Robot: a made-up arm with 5 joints. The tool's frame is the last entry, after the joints.
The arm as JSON. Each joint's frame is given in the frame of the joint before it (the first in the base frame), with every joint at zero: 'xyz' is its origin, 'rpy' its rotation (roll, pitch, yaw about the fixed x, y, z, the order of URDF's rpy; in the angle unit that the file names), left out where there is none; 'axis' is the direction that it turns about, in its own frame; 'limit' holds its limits. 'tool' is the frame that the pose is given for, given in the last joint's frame.
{
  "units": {
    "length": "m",
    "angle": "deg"
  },
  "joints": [
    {
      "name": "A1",
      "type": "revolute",
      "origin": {
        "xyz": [
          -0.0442,
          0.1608,
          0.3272
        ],
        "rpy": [
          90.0,
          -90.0,
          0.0
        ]
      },
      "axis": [
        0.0,
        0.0,
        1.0
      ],
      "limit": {
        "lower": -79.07,
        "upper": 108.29
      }
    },
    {
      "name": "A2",
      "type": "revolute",
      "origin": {
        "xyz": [
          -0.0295,
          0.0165,
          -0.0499
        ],
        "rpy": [
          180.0,
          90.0,
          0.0
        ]
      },
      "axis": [
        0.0,
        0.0,
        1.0
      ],
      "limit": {
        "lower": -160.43,
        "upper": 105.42
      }
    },
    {
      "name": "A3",
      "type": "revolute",
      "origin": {
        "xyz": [
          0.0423,
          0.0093,
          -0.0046
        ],
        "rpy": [
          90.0,
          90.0,
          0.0
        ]
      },
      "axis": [
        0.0,
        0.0,
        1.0
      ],
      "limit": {
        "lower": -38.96,
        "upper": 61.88
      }
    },
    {
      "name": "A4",
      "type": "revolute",
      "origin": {
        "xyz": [
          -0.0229,
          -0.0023,
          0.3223
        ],
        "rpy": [
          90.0,
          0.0,
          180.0
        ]
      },
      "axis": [
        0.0,
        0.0,
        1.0
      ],
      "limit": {
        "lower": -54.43,
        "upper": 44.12
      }
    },
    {
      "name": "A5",
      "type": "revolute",
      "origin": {
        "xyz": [
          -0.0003,
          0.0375,
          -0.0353
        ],
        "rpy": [
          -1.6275,
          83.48,
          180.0
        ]
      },
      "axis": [
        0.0,
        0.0,
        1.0
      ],
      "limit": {
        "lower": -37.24,
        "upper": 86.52
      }
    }
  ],
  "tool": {
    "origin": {
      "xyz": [
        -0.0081,
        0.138,
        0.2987
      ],
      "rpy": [
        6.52,
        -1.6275,
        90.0
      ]
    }
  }
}
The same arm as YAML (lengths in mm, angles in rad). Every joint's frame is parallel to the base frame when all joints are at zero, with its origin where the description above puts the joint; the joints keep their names.
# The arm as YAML. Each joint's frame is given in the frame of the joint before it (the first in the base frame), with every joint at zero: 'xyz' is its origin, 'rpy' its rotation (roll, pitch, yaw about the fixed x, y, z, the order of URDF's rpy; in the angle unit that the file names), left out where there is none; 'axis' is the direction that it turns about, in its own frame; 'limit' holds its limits. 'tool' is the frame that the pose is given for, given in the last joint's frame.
units:
  length: mm
  angle: rad
joints:
  - name: A1
    type: revolute
    origin:
      xyz: [-44.2, 160.8, 327.2]
    axis: [0.0, -1.0, 0.0]
    limit:
      lower: -1.38
      upper: 1.89
  - name: A2
    type: revolute
    origin:
      xyz: [-16.5, 49.9, -29.5]
    axis: [0.0, 0.0, -1.0]
    limit:
      lower: -2.8
      upper: 1.8399
  - name: A3
    type: revolute
    origin:
      xyz: [9.3, 42.3, 4.6]
    axis: [-1.0, 0.0, 0.0]
    limit:
      lower: -0.68
      upper: 1.08
  - name: A4
    type: revolute
    origin:
      xyz: [-322.3, -2.3, -22.9]
    axis: [0.0, 1.0, 0.0]
    limit:
      lower: -0.95
      upper: 0.77
  - name: A5
    type: revolute
    origin:
      xyz: [-37.5, -35.3, 0.3]
    axis: [0.028401, 0.113504, 0.993132]
    limit:
      lower: -0.65
      upper: 1.5101
tool:
  origin:
    xyz: [146.4, 41.5, 291.8]

